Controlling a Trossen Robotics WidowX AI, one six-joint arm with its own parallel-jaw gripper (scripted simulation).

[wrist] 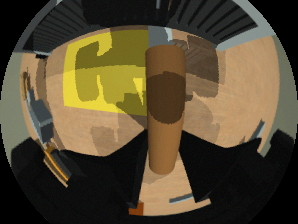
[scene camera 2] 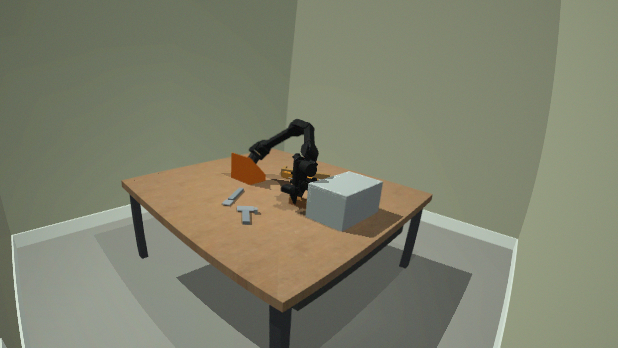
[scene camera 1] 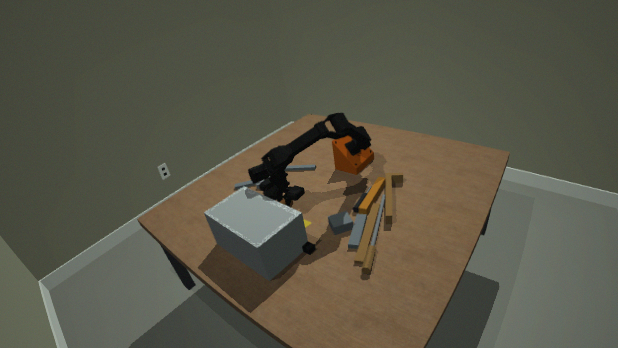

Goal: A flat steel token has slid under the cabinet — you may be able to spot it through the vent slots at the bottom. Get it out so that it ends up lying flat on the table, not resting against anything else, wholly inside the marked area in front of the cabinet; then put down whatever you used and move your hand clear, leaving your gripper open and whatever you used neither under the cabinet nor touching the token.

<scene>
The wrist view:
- gripper: 161, 132
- grey block: 41, 119
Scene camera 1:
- gripper: 285, 205
</scene>
